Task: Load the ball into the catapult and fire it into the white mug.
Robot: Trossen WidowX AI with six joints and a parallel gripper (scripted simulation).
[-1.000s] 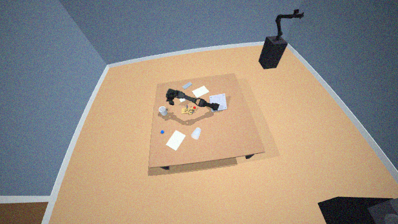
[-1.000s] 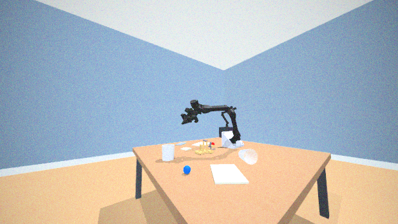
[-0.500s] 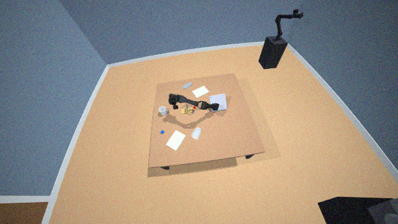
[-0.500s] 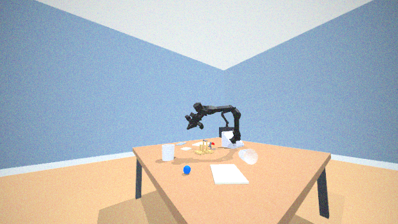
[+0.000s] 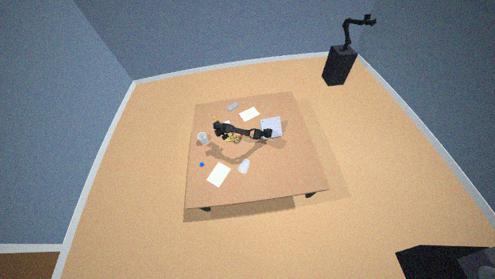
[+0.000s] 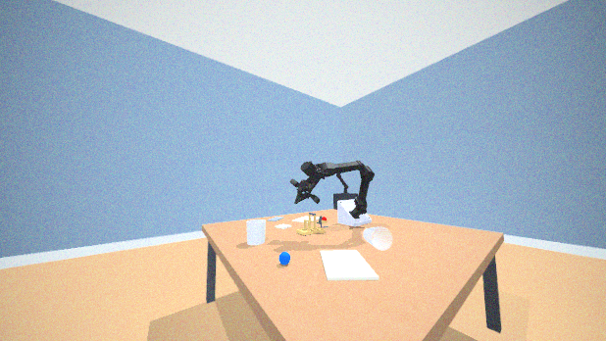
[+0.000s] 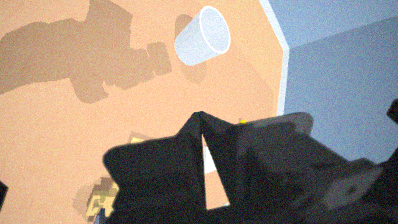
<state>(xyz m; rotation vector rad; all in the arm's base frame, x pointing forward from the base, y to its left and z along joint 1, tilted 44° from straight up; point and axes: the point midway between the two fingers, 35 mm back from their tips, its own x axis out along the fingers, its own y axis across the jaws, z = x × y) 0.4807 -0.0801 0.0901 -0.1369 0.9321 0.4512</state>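
Right now my gripper tip is 230 mm past the red ball, 110 mm above it and 20 mm to the left of it. Also, from my gripper tip: white mug: 190 mm ahead, 150 mm below, 50 mm to the right; then catapult: 160 mm behind, 120 mm below; then small white card: 230 mm to the right, 170 mm below, 70 mm behind.
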